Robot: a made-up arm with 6 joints.
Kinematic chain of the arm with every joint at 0, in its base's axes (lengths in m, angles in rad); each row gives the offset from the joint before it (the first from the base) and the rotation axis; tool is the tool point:
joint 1: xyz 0 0 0.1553 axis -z
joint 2: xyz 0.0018 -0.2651 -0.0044 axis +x
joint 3: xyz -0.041 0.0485 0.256 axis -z
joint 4: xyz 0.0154 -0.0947 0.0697 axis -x
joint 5: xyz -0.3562 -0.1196 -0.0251 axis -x
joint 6: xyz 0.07 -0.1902 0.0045 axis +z
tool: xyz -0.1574 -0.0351 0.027
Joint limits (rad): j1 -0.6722..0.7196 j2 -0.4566..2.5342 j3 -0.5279..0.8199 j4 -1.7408..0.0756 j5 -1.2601..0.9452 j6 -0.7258..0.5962
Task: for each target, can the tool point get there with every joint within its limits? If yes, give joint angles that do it. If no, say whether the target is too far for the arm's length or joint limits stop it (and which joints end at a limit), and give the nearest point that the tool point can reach.
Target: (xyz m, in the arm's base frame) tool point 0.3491 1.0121 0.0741
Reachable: no: joint limits stop it (at a limit: joint 1, joint 3, joint 4, joint 5) | nearest point 0.0253 0.3029 0.1197 | short by 0.781 m
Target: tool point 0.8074 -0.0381 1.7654
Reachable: no: too far | nearest point 0.1869 -0.4796 0.8565 | short by 1.186 m
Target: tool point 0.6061 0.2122 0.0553
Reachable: no: joint limits stop it (at a limit: joint 1, joint 3, joint 4, joint 5, joint 6) | nearest point 0.0762 0.2634 0.0913 | short by 0.534 m
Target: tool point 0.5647 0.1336 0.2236
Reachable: no: joint limits stop it (at a limit: joint 1, joint 3, joint 4, joint 5, joint 6) | nearest point 0.0768 0.2641 0.2016 | short by 0.506 m
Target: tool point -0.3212 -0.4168 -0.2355
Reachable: yes | joints -0.1149 1.7589 -0.2793 -0.8855 0.4514 -0.4662
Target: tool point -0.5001 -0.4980 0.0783
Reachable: yes | joints -0.0415 0.9482 0.1829 -0.3394 -0.6950 -0.3267
